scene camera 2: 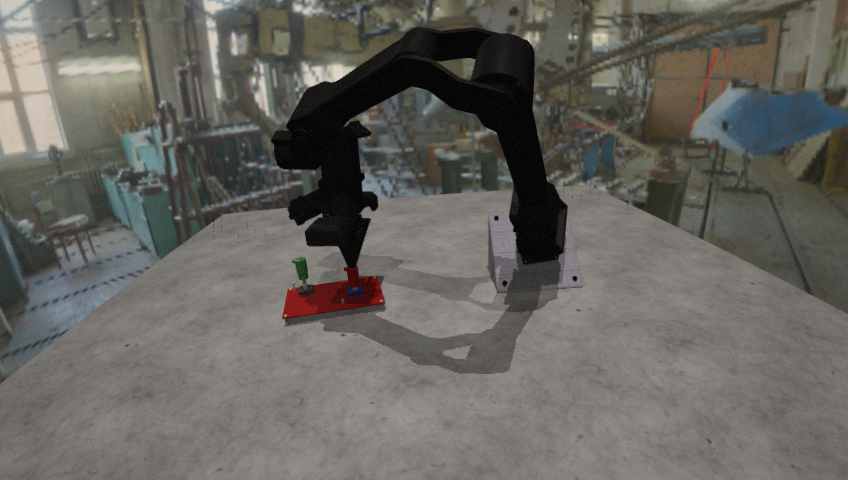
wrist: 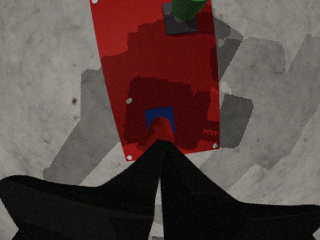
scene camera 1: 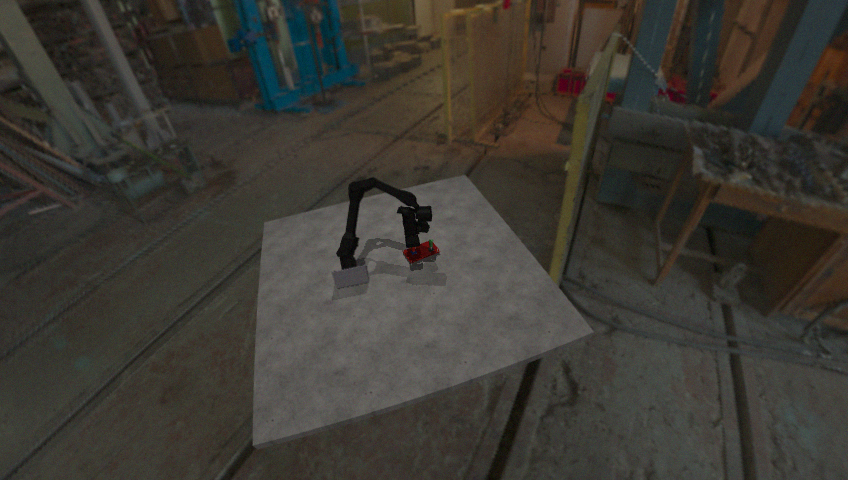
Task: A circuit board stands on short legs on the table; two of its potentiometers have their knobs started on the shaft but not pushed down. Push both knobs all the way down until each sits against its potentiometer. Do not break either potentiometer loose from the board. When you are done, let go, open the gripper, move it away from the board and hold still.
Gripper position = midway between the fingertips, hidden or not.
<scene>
In view: the gripper [scene camera 2: 352, 266] and a potentiometer with red knob [wrist: 160, 120].
The gripper is seen too in the wrist view [wrist: 162, 146].
</scene>
